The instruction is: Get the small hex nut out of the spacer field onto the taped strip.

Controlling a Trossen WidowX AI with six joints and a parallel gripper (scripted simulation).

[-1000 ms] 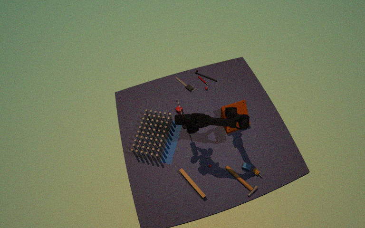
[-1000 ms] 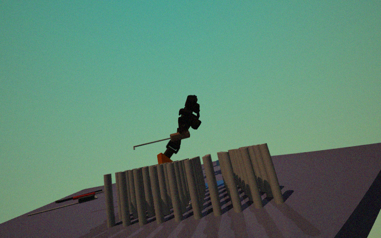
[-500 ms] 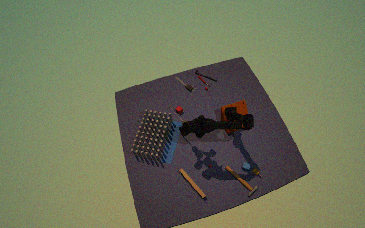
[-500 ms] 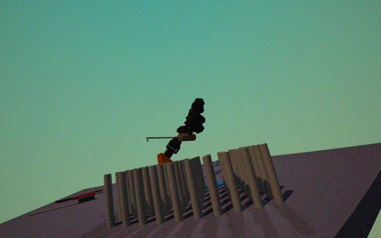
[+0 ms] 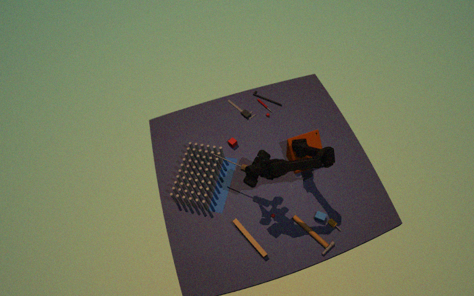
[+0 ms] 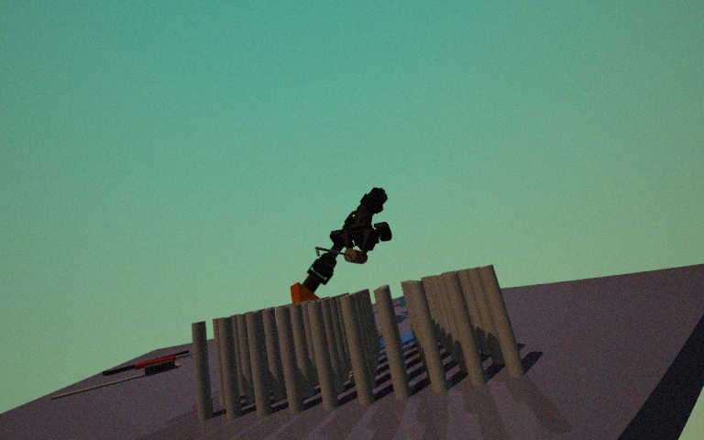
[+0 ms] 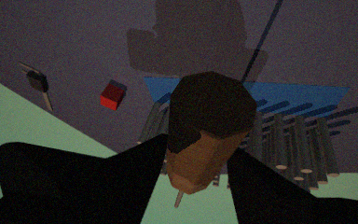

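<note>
My gripper tip is now 16 cm short of the blue taped strip, 6 cm to the left of it and 20 cm above it. Round my gripper tip: blue cube: 33 cm behind, 28 cm to the left, 18 cm below; hook tool: 8 cm ahead, 6 cm to the right; red cube: 5 cm ahead, 32 cm to the right, 18 cm below.
</note>
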